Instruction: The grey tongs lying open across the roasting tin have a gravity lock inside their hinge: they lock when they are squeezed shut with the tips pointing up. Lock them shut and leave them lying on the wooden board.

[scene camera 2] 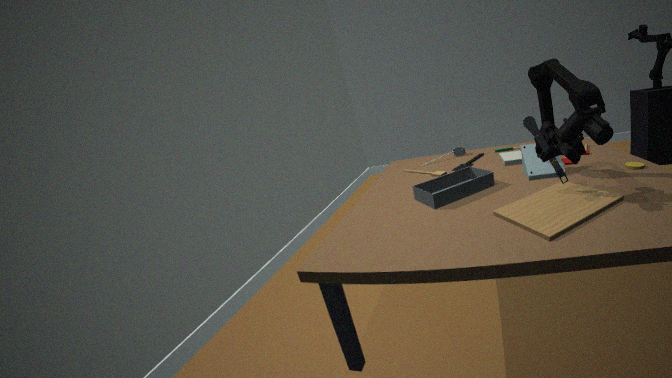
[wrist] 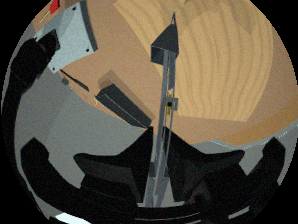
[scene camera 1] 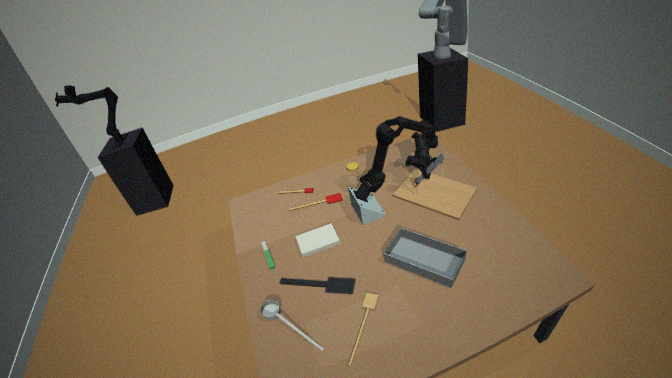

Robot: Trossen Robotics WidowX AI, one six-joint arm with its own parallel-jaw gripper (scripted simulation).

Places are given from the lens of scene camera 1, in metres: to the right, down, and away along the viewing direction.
white block (scene camera 1: 325, 237): -0.05, 0.22, 1.57
black spatula (scene camera 1: 337, 285): 0.01, 0.39, 1.39
wooden board (scene camera 1: 448, 197): 0.55, 0.04, 1.65
grey roasting tin (scene camera 1: 435, 260): 0.42, 0.30, 1.40
The marked spots on the wooden board and the grey roasting tin are 0.38 m apart.
